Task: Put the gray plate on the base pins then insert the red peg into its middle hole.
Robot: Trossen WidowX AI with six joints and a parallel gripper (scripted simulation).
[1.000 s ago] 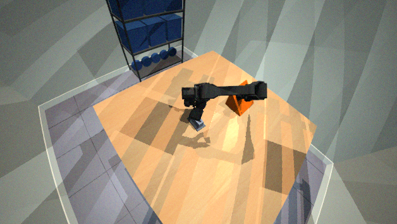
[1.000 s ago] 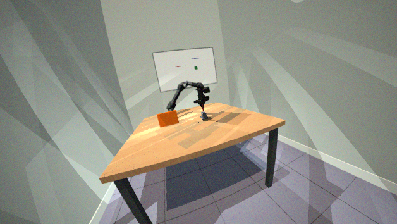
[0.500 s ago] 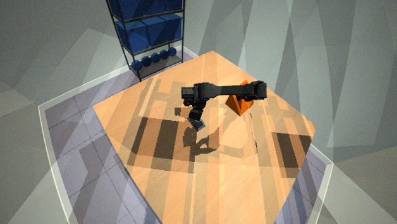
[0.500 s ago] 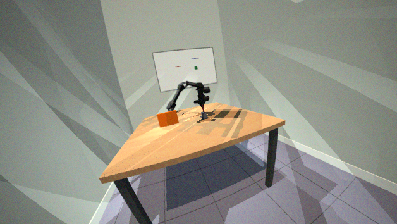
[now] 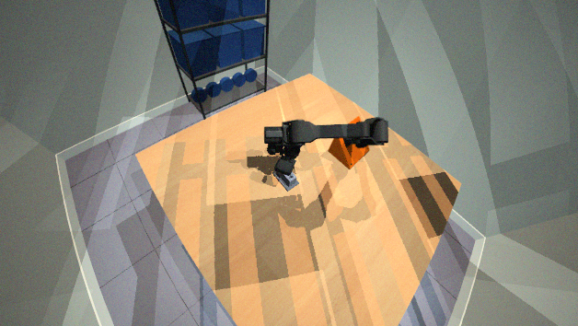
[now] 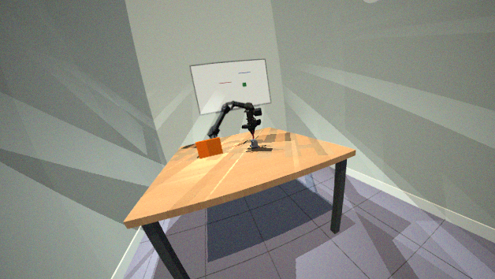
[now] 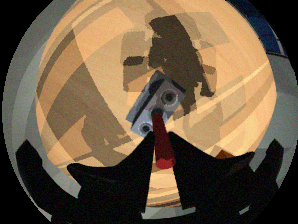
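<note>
My gripper tip is now 70 mm above the gray plate. Also, from my gripper tip: red peg (right at my gripper tip); base (110 mm below).
</note>
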